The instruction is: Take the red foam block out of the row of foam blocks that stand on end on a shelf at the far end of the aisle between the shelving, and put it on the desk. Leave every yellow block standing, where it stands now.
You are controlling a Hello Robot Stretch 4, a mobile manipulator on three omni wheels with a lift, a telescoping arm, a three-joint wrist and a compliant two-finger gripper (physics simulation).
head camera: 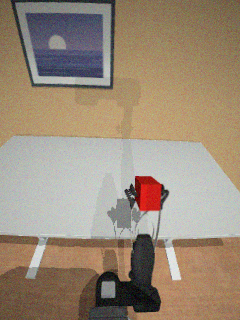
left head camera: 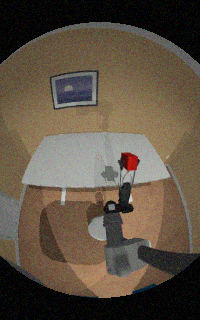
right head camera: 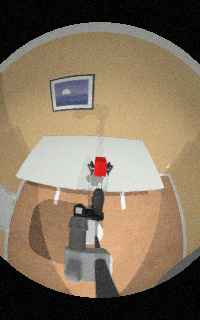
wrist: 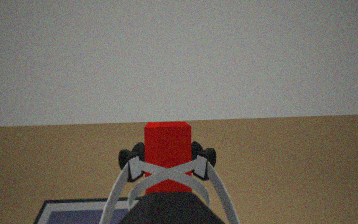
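Seen in the pictures: gripper, fingertip midpoint: (head camera: 147, 183) (left head camera: 129, 156) (right head camera: 100, 160) (wrist: 167, 154); robot's base at its link origin: (left head camera: 101, 226) (right head camera: 89, 230).
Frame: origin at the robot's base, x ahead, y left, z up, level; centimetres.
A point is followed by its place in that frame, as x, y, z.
The red foam block (head camera: 149, 195) {30.2, -8.7, 126.6} (left head camera: 129, 161) {30.4, -7.6, 126.9} (right head camera: 100, 167) {30.2, -9.1, 126.5} (wrist: 168, 150) {30.2, -9.0, 122.4} is held between the two dark fingertips of my gripper (head camera: 148, 194) {34.3, -9.0, 125.8} (left head camera: 129, 162) {34.3, -9.0, 125.8} (right head camera: 100, 167) {34.3, -9.0, 125.8} (wrist: 167, 154) {34.3, -9.0, 125.8}, which is shut on it. In the head camera view the block shows in front of the right half of the white desk (head camera: 65, 185) {62.9, 24.0, 92.2} (left head camera: 65, 160) {63.1, 33.2, 92.2} (right head camera: 50, 160) {63.0, 40.0, 92.2}, near its front edge. A shadow of the gripper and block falls on the desk top to the left of them, apart from the block, so the block is above the desk. The yellow blocks do not show in these views.
A framed picture (head camera: 65, 45) {116.5, 28.4, 151.8} (left head camera: 75, 89) {116.3, 24.6, 149.7} (right head camera: 73, 93) {116.3, 23.4, 149.0} hangs on the tan wall behind the desk. White desk feet (head camera: 36, 260) stand on the wooden floor (head camera: 210, 280) {36.4, -89.0, -2.7} below the desk's front edge. My arm reaches over the floor toward the desk.
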